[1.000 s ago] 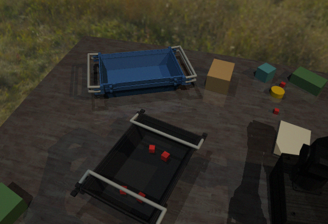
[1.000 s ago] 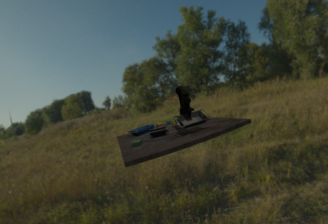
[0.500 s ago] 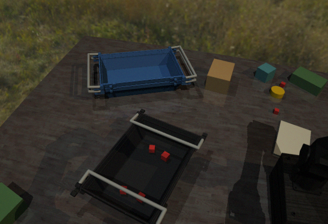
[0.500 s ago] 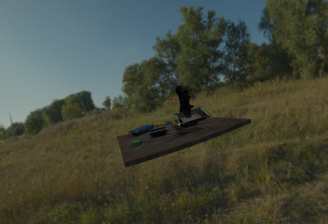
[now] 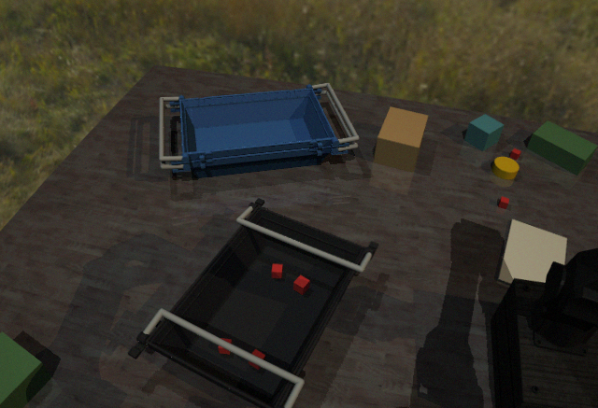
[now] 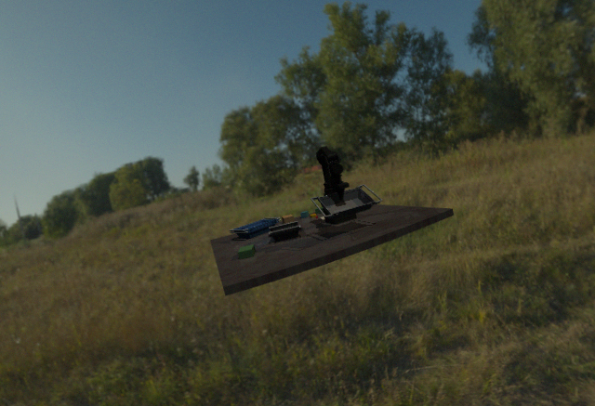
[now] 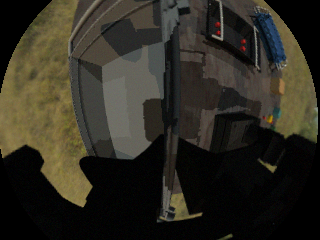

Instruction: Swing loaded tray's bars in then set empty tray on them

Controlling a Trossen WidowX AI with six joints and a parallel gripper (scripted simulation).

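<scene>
Now: the grey tray 8 cm to the left of my gripper tip and 1 cm below it. Round my gripper tip: yellow disc 75 cm to the right, 17 cm below, 3 cm behind; then tan block 75 cm to the right, 18 cm ahead, 15 cm below; then cream block 52 cm to the right, 18 cm below, 8 cm behind.
</scene>
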